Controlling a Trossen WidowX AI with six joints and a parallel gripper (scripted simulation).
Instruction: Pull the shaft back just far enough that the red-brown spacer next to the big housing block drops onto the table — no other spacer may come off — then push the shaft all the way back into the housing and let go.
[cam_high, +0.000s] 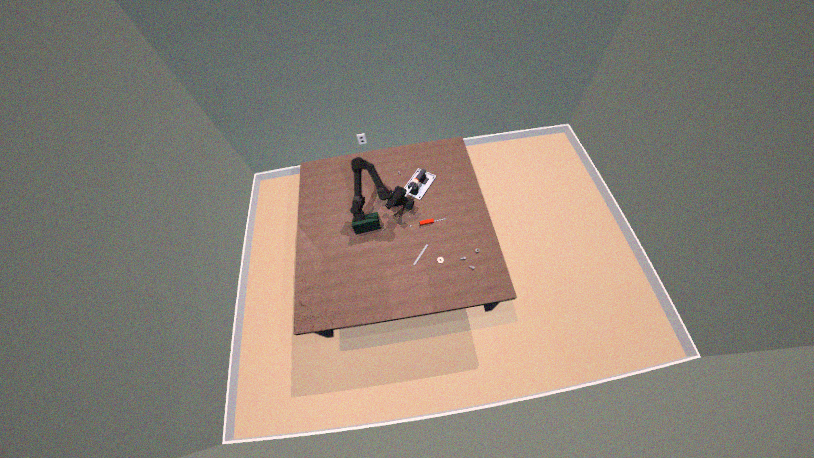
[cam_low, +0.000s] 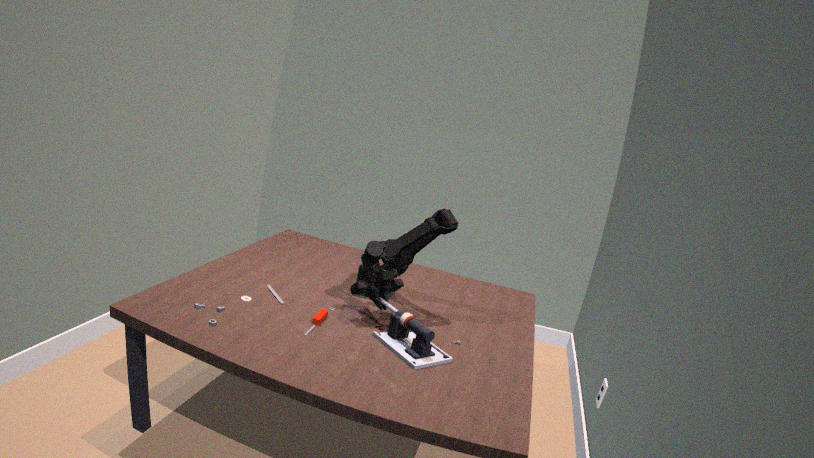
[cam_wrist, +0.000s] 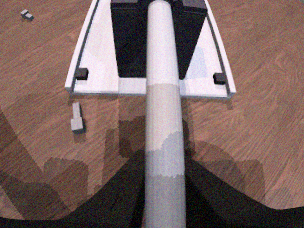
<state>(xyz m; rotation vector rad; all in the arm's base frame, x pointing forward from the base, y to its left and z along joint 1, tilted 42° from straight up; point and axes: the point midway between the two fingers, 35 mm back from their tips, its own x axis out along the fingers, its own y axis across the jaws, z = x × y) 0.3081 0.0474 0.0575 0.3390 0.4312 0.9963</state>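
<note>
Right now the shaft is 40 mm ahead of my gripper tip, 50 mm to the left of it and 20 mm above it. From my gripper tip the other things lie so: red-brown spacer: 100 mm ahead, 110 mm to the left, 20 mm above; then orange-handled screwdriver: 140 mm ahead, 190 mm to the right, 50 mm below.
</note>
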